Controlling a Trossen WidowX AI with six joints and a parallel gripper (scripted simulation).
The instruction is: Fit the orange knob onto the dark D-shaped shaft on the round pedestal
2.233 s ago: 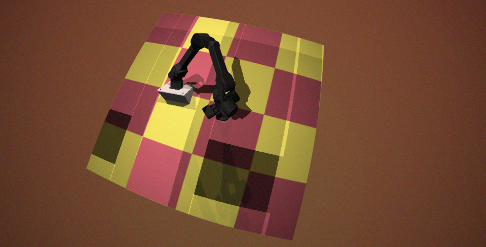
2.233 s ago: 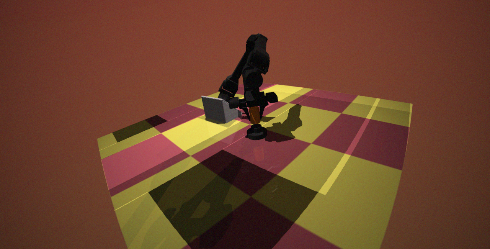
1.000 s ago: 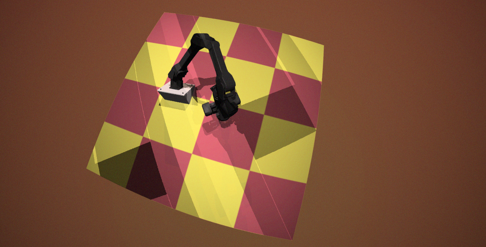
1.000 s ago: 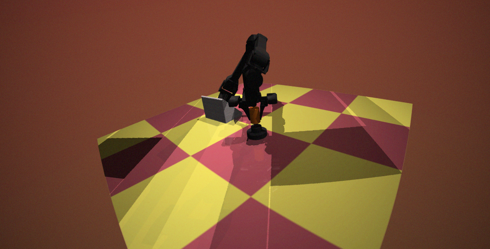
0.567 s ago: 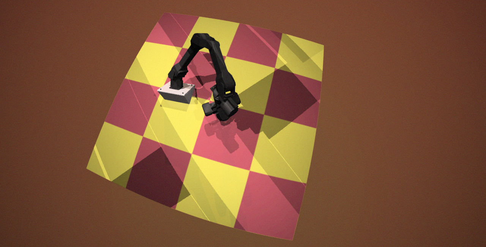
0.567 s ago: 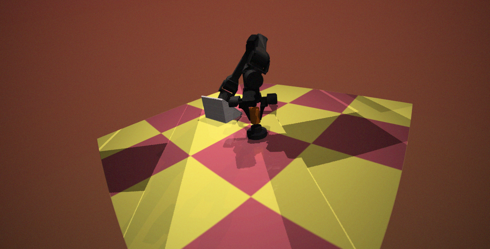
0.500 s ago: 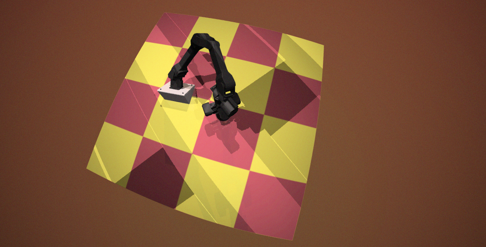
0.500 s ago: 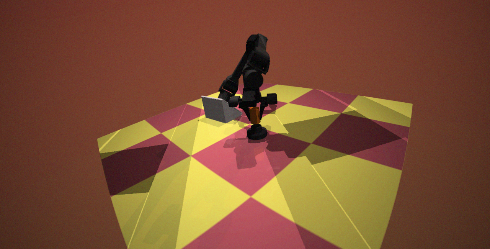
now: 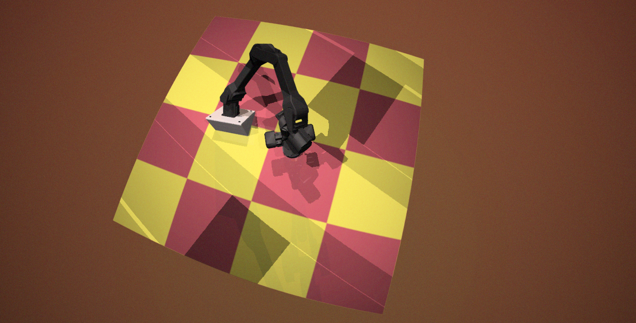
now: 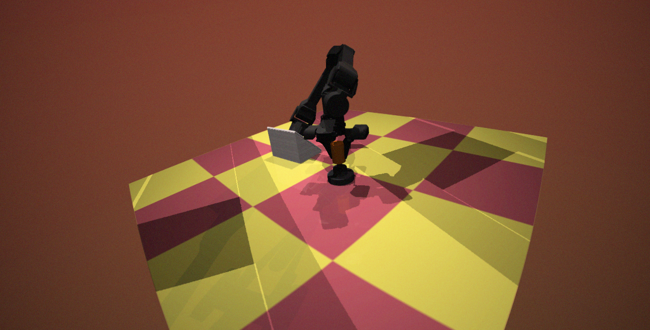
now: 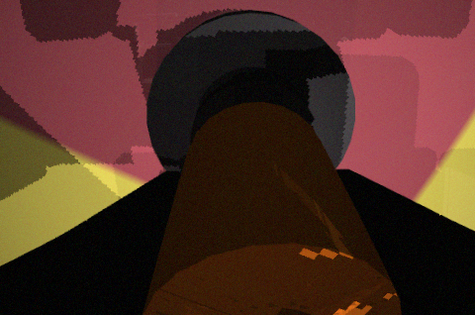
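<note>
Right now my gripper tip is 2 cm below the orange knob. Also, from my gripper tip: round dark pedestal 4 cm below.
</note>
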